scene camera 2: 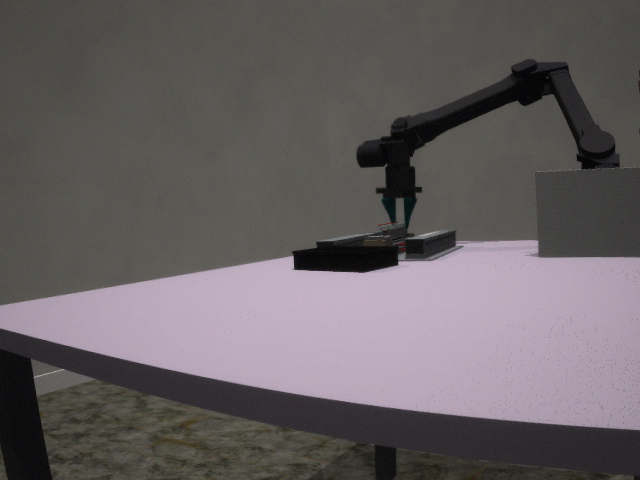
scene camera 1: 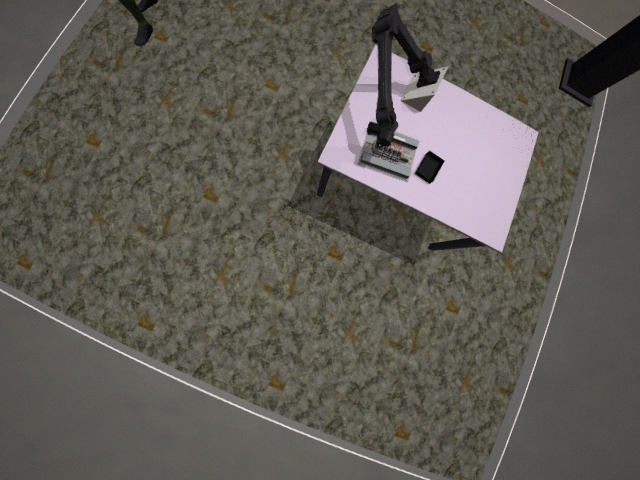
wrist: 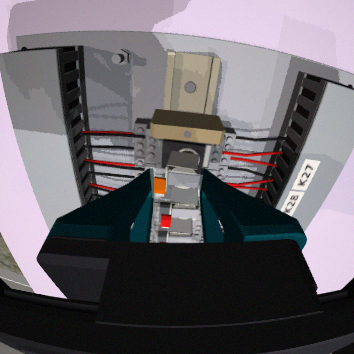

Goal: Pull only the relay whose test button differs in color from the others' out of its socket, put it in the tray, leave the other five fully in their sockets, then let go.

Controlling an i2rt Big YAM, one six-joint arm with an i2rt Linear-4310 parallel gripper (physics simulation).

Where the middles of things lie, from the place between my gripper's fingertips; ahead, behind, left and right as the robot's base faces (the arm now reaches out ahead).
My gripper is now 30 mm above the tan end block (wrist: 170, 124) and 20 mm to the left of it. From my hand the other things lie so: grey panel (wrist: 254, 85) 80 mm to the left, 50 mm below, 10 mm behind.
